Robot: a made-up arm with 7 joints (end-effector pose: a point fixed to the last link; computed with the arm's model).
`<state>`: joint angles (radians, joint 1 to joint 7).
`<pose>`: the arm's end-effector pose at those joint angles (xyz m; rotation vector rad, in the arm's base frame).
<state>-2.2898 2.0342 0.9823 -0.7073 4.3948 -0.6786 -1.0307</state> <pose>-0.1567 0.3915 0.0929 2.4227 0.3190 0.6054</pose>
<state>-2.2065 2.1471 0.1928 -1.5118 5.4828 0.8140 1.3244</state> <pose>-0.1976 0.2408 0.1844 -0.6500 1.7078 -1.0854</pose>
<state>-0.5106 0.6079 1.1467 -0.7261 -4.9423 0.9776 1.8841</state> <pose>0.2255 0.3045 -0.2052 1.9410 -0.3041 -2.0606</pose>
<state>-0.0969 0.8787 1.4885 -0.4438 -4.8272 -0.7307 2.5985</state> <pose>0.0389 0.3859 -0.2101 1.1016 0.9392 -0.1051</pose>
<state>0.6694 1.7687 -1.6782 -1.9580 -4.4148 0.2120 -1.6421</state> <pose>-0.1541 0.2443 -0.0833 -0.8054 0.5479 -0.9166</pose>
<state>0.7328 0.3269 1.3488 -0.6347 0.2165 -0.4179 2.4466</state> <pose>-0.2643 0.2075 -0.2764 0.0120 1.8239 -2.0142</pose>
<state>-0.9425 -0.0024 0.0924 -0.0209 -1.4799 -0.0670 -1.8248</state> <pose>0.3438 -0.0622 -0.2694 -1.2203 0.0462 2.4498</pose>
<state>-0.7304 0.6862 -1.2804 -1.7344 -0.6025 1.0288 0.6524</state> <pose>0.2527 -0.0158 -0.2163 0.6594 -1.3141 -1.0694</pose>
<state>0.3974 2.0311 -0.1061 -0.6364 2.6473 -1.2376 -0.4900</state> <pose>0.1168 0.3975 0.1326 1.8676 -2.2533 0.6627</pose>
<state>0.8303 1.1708 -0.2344 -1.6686 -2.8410 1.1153 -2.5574</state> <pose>-0.0363 0.2632 -0.2152 -0.5913 -1.4714 -0.3559</pose>
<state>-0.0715 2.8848 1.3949 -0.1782 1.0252 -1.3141 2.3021</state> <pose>-0.0205 0.0736 0.4366 1.6724 1.7121 1.7845</pose>
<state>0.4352 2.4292 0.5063 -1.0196 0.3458 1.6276 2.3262</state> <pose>0.2341 0.2171 0.2600 0.9923 -2.3381 1.7600</pose>
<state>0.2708 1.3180 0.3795 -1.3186 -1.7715 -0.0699 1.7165</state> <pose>0.1301 0.3569 -0.0563 1.2538 -0.9990 -0.7418</pose>
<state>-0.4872 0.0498 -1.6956 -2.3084 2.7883 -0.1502 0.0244</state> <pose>0.0395 -0.1573 -0.1837 -1.6214 1.1718 0.2041</pose>
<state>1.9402 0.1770 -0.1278 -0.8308 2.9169 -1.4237 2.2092</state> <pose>-0.4160 -0.0855 -0.0171 -1.1936 2.1828 -0.2454</pose>
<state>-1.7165 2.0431 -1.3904 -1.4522 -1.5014 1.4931 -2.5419</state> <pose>0.1421 0.2967 0.1673 0.6028 2.8346 0.4786</pose>
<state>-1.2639 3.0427 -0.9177 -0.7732 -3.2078 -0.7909 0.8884</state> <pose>-0.2829 0.1951 0.2557 0.4455 1.9557 -0.0962</pose>
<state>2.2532 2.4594 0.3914 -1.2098 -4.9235 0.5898 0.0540</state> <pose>0.0821 0.3469 -0.1702 0.6067 0.8683 -0.5013</pose>
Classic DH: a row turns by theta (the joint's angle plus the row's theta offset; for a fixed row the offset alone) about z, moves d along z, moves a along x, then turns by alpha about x. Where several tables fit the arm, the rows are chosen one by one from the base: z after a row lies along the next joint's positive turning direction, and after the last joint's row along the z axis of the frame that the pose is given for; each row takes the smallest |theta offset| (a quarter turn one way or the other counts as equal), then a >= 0, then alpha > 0; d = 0 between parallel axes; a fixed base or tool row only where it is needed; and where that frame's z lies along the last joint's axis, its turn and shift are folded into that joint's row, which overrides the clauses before.
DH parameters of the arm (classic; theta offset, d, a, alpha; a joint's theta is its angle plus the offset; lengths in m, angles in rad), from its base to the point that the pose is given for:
base (fixed): 0 0 0 -1.2217
joint 1: 1.5708 0 0 1.5708
joint 2: 1.2217 0 0 -1.5708
joint 3: -1.5708 -0.276 0.031 -1.5708
joint 4: 0 0 -0.0199 1.5708
joint 5: 0 -0.1645 0 -1.5708
joint 6: 0 0 0 1.5708
joint 7: 0 0 0 0

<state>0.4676 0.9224 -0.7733 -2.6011 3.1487 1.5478 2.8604</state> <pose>0.0071 0.0681 -0.1844 1.0029 2.8212 0.2815</pose>
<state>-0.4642 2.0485 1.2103 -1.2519 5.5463 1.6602 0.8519</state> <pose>-0.0380 0.2277 0.3154 -1.2243 1.6581 -2.1705</pose>
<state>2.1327 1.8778 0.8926 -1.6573 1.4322 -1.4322 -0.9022</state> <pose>0.0537 0.3319 -0.0703 0.9241 -1.5822 -1.0325</pose>
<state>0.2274 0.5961 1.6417 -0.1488 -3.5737 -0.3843 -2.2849</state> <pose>-0.0970 0.2735 -0.3348 0.6183 -0.1756 2.0991</pose>
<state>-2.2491 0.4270 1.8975 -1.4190 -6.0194 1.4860 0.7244</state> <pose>0.2763 0.1433 0.2055 -2.5196 -0.8582 0.7268</pose>
